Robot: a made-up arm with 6 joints. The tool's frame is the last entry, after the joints. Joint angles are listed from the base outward. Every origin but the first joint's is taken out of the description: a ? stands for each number. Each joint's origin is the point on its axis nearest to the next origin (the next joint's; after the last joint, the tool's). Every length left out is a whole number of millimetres.
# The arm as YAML. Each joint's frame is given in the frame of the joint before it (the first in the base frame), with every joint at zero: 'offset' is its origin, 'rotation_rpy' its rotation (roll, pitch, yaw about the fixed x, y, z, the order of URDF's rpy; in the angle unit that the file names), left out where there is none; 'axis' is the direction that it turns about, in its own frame. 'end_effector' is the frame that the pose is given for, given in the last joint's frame.
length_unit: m
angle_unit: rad
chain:
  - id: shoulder
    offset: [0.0, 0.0, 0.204]
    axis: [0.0, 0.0, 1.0]
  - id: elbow
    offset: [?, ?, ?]
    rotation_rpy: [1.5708, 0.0, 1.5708]
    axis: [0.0, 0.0, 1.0]
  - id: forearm
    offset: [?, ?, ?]
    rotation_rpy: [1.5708, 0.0, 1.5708]
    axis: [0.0, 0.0, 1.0]
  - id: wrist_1
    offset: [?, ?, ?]
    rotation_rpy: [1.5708, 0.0, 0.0]
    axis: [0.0, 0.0, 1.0]
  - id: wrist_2
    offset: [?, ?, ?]
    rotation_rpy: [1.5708, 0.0, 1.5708]
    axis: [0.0, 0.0, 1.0]
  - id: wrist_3
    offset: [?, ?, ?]
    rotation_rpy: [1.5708, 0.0, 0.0]
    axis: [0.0, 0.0, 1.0]
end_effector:
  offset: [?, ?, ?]
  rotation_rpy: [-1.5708, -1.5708, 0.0]
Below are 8 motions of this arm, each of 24 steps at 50 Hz.
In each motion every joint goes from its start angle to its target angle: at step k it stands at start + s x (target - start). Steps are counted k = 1, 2, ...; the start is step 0. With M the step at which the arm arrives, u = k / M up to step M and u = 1 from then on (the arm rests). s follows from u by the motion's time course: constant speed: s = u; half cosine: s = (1 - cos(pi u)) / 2; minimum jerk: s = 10 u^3 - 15 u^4 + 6 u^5.
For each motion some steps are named. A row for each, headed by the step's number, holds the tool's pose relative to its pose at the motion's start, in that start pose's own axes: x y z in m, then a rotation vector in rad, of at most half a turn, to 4 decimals.
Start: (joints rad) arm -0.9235 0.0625 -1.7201 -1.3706 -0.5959 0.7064
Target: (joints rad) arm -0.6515 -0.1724 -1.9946 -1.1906 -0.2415 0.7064
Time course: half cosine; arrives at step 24
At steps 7, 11, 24:
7: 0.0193 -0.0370 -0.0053 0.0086 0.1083 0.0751
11: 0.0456 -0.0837 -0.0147 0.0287 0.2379 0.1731
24: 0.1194 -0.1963 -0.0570 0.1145 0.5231 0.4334

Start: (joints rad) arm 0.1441 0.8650 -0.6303 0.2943 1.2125 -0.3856
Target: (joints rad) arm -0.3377 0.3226 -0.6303 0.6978 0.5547 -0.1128
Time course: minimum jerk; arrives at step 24
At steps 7, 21, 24:
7: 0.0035 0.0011 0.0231 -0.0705 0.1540 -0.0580
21: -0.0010 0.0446 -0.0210 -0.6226 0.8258 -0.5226
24: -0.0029 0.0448 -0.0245 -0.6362 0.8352 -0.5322

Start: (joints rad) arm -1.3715 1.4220 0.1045 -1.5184 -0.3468 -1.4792
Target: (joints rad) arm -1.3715 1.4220 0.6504 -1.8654 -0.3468 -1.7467
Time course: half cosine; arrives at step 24
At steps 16, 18, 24:
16: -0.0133 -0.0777 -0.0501 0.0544 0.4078 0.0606
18: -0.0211 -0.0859 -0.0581 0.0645 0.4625 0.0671
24: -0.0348 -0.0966 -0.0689 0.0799 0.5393 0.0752

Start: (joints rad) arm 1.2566 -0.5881 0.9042 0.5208 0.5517 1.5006
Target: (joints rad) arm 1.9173 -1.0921 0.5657 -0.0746 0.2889 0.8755
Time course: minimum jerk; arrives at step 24
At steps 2, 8, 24:
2: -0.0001 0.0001 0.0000 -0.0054 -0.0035 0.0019
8: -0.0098 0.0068 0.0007 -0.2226 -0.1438 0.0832
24: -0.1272 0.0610 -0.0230 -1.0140 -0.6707 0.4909

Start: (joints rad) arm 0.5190 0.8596 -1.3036 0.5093 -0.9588 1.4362
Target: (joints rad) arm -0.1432 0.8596 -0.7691 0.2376 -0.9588 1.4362
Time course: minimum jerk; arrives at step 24
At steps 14, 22, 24:
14: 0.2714 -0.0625 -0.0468 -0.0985 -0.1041 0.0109
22: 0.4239 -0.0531 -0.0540 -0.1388 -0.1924 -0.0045
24: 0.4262 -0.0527 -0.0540 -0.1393 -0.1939 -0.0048

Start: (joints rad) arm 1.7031 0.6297 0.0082 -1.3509 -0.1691 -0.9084
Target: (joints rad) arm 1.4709 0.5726 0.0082 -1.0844 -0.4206 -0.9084
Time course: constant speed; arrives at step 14
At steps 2, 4, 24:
2: -0.0175 0.0197 0.0277 -0.0395 -0.0054 -0.0450
4: -0.0352 0.0407 0.0534 -0.0774 -0.0109 -0.0924
24: -0.1188 0.1622 0.1528 -0.2412 -0.0401 -0.3623

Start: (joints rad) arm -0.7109 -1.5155 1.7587 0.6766 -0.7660 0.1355
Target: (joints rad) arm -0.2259 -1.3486 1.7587 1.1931 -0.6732 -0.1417
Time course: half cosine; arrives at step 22
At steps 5, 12, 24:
5: -0.0330 0.0024 -0.0305 -0.0454 -0.0912 -0.0017
12: -0.1236 0.0302 -0.1635 -0.2357 -0.4201 -0.0678
24: -0.1552 0.0811 -0.3079 -0.4459 -0.7089 -0.2186

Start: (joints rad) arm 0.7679 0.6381 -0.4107 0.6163 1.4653 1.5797
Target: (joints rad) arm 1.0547 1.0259 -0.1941 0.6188 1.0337 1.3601
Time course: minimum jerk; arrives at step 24
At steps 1, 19, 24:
1: 0.0001 0.0000 -0.0001 0.0001 -0.0001 0.0003
19: 0.1544 0.0835 -0.1762 0.1880 -0.1384 0.2801
24: 0.1611 0.0934 -0.1883 0.2061 -0.1460 0.2909

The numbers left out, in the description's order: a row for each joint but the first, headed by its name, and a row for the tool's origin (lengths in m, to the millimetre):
elbow: 0.455 0.078 0.0
forearm: -0.21 -0.11 0.0
wrist_1: -0.323 0.06 0.0
wrist_2: 0.428 0.16 0.0
wrist_3: 0.087 0.27 0.0
tool: -0.119 -0.042 0.0

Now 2 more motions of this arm.
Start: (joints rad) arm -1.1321 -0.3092 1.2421 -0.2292 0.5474 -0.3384
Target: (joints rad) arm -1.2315 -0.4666 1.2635 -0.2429 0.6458 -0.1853
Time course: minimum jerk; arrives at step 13
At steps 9, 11, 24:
9: -0.0433 -0.0249 -0.0245 0.1690 0.0066 -0.0743
11: -0.0509 -0.0283 -0.0288 0.1989 0.0072 -0.0874
24: -0.0525 -0.0289 -0.0296 0.2047 0.0073 -0.0900

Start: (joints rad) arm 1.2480 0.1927 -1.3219 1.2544 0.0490 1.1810
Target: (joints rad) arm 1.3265 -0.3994 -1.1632 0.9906 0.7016 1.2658
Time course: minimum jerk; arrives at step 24
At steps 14, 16, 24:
14: -0.0642 -0.1820 0.1734 0.0729 0.5053 0.5507
16: -0.0540 -0.2211 0.2088 0.0640 0.6171 0.6603
24: -0.0236 -0.2753 0.2612 0.0333 0.7921 0.8221

